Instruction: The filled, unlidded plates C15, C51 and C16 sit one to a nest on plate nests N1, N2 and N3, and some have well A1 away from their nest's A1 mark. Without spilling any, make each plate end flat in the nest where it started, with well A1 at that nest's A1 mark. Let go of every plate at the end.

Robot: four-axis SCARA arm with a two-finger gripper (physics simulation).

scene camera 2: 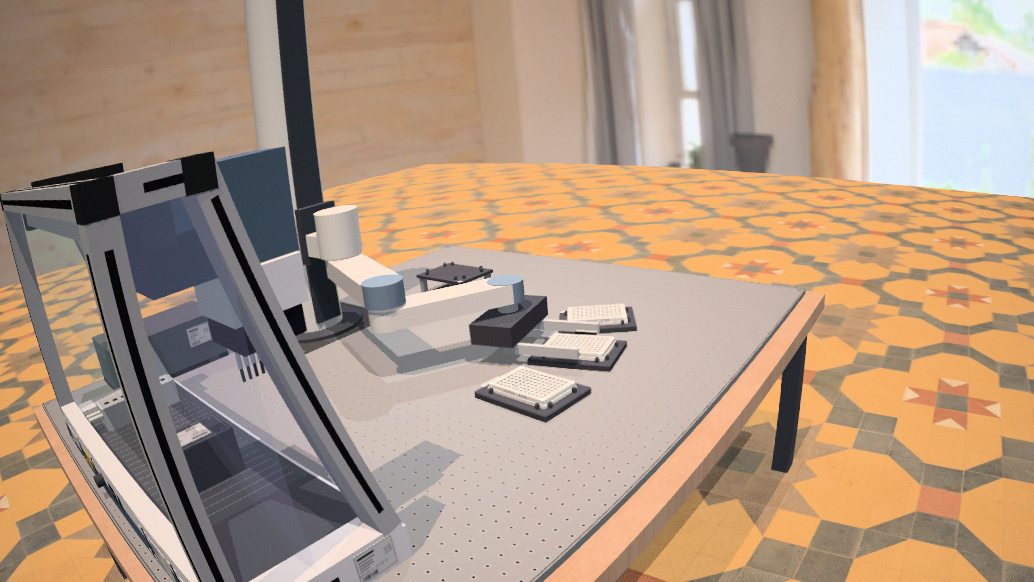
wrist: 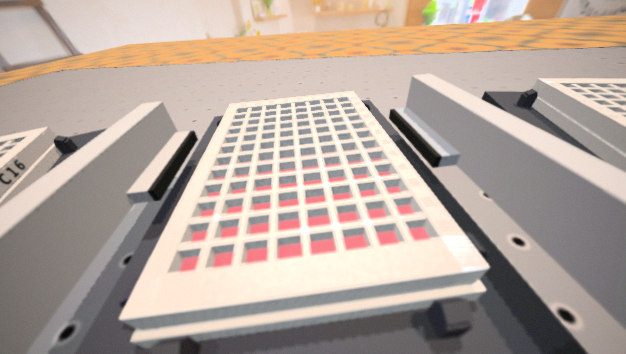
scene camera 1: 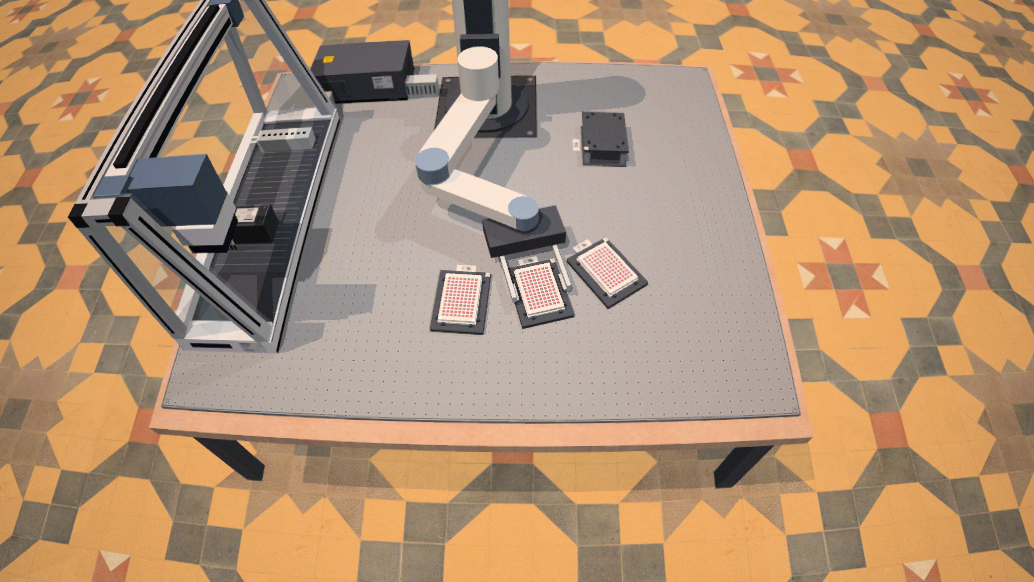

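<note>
My gripper [scene camera 1: 541,292] [scene camera 2: 587,341] [wrist: 292,108] is open, with one finger on each side of the middle plate [scene camera 1: 538,289] [scene camera 2: 584,345] [wrist: 300,285]. Gaps show between its pads and the plate. This plate sits in the middle nest [scene camera 1: 567,312] [wrist: 320,340], red liquid in its wells. Plate C16 [scene camera 1: 607,267] [scene camera 2: 596,313] [wrist: 12,172] sits in the right nest of scene camera 1. A third filled plate [scene camera 1: 458,297] [scene camera 2: 531,385] [wrist: 600,97] sits in the left nest [scene camera 1: 435,325] [scene camera 2: 546,414]. All three look flat. Well A1 and the other plate names are unreadable.
The neighbouring nests stand close outside both fingers. A dark raised stand [scene camera 1: 604,133] [scene camera 2: 454,273] is at the back right of scene camera 1. A framed gantry machine [scene camera 1: 180,191] fills the left side. A black box [scene camera 1: 365,70] stands behind.
</note>
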